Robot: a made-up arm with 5 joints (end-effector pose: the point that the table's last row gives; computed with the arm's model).
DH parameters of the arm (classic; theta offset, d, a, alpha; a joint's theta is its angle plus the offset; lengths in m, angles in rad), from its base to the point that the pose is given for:
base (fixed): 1.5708 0.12 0 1.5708
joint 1: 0 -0.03 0.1 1.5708
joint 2: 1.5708 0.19 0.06 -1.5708
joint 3: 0 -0.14 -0.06 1.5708
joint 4: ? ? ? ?
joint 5: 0 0.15 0.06 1.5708
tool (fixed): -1.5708 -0.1 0 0
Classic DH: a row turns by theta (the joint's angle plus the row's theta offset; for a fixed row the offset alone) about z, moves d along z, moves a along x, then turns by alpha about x.
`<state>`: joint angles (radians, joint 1 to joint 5).
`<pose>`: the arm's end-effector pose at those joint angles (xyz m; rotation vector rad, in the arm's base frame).
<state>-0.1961 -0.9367 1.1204 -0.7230 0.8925</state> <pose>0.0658 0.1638 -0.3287 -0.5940 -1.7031 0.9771</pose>
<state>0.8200 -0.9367 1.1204 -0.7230 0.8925</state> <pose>0.0658 0.4677 0.0230 0.0842 -1.9181 0.0246</pose>
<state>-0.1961 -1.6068 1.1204 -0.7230 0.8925</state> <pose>-0.0469 0.1908 -0.3340 0.0535 -1.8108 1.4337</pose>
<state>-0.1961 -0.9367 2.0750 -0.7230 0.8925</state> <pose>0.1422 0.3022 -0.1657 -0.2579 -2.4267 0.1572</pose>
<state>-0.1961 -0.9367 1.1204 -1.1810 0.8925</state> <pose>0.1027 0.1838 -0.2720 -0.7099 -1.9639 1.3507</pose>
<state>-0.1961 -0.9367 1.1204 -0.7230 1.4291</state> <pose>0.0856 0.1367 -0.2768 -0.9368 -1.9733 0.5093</pose>
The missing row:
joint 4: -1.5708 0.09 0 1.5708
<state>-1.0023 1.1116 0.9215 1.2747 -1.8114</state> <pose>0.2686 -0.0782 -0.1557 0.4358 -2.3851 0.8041</pose>
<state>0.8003 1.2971 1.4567 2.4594 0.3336</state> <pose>0.2512 0.0306 -0.0526 -0.8034 0.2313 2.3808</pose>
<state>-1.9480 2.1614 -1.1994 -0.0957 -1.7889</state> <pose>0.1600 0.0060 0.1108 1.1678 -1.8408 -0.0566</pose>
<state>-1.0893 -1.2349 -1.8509 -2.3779 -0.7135</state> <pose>-0.0063 -0.0971 0.0298 -1.3667 -2.6549 0.4973</pose>
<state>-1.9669 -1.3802 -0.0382 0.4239 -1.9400</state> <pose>-0.3124 -0.1850 0.1481 -0.0560 0.8779 -0.3799</pose>
